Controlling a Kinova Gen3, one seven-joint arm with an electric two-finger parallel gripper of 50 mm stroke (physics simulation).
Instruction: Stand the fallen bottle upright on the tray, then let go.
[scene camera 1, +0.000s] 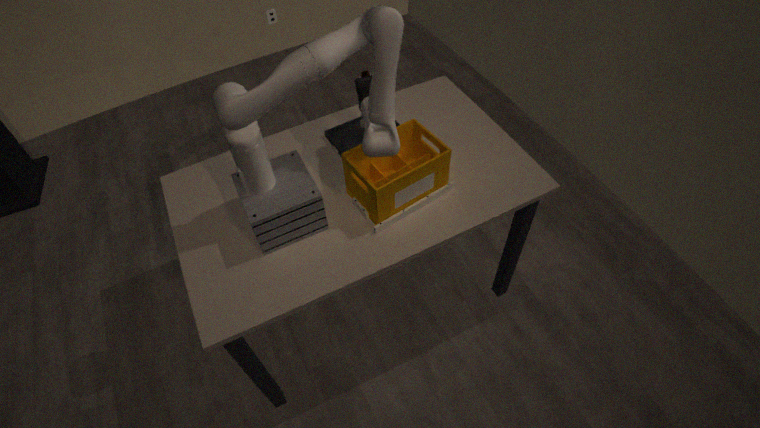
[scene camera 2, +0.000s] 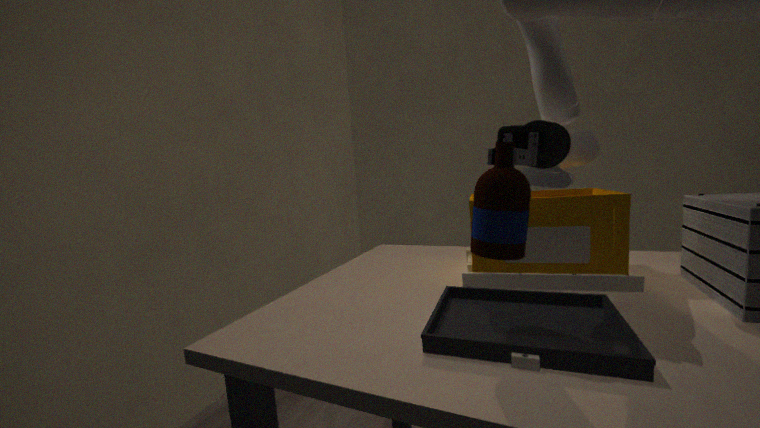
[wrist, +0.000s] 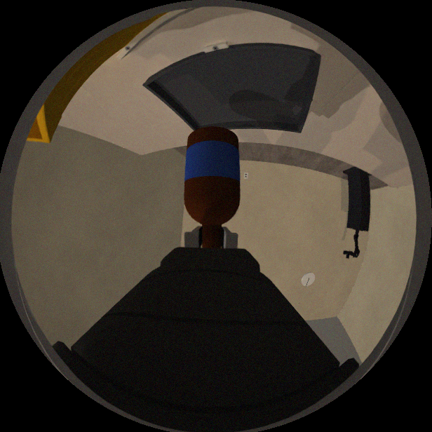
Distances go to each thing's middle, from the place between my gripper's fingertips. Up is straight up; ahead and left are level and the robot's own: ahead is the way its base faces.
Now: the brown bottle (scene camera 2: 502, 194) 60 mm below my hand, 10 mm to the right of it and 10 mm ahead of it.
